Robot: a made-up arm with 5 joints. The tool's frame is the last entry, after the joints.
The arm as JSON. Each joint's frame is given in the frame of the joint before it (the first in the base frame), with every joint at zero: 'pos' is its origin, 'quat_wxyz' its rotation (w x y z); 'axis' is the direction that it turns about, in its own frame. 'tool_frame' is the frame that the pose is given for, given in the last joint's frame.
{
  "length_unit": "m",
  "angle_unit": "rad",
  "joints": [
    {
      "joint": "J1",
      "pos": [
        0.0,
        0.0,
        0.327
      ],
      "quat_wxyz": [
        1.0,
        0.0,
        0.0,
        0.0
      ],
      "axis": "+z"
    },
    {
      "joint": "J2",
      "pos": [
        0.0,
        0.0,
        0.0
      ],
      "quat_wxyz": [
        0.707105,
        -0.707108,
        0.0,
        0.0
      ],
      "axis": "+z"
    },
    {
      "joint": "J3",
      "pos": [
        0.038,
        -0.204,
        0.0
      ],
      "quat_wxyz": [
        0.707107,
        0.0,
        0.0,
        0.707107
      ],
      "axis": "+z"
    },
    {
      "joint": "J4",
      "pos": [
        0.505,
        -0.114,
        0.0
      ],
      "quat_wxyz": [
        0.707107,
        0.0,
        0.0,
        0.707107
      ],
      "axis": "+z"
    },
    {
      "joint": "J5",
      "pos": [
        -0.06,
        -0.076,
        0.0
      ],
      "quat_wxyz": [
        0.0,
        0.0,
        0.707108,
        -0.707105
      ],
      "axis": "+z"
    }
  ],
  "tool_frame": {
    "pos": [
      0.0,
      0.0,
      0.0
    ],
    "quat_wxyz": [
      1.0,
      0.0,
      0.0,
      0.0
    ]
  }
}
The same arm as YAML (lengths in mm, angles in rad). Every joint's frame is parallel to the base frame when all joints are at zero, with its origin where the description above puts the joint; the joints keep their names.
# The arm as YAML. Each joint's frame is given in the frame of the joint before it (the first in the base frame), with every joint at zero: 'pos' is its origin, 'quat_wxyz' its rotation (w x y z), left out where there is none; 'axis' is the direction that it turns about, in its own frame. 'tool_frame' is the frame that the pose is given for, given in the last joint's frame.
length_unit: mm
angle_unit: rad
joints:
  - joint: J1
    pos: [0.0, 0.0, 327.0]
    axis: [0.0, 0.0, 1.0]
  - joint: J2
    pos: [0.0, 0.0, 0.0]
    axis: [0.0, 1.0, 0.0]
  - joint: J3
    pos: [38.0, 0.0, 204.0]
    axis: [0.0, 1.0, 0.0]
  - joint: J4
    pos: [114.0, 0.0, -505.0]
    axis: [0.0, 1.0, 0.0]
  - joint: J5
    pos: [60.0, 0.0, -76.0]
    axis: [0.0, 0.0, -1.0]
tool_frame:
  pos: [0.0, 0.0, 0.0]
  quat_wxyz: [0.000004, 1.000002, 0.0, 0.0]

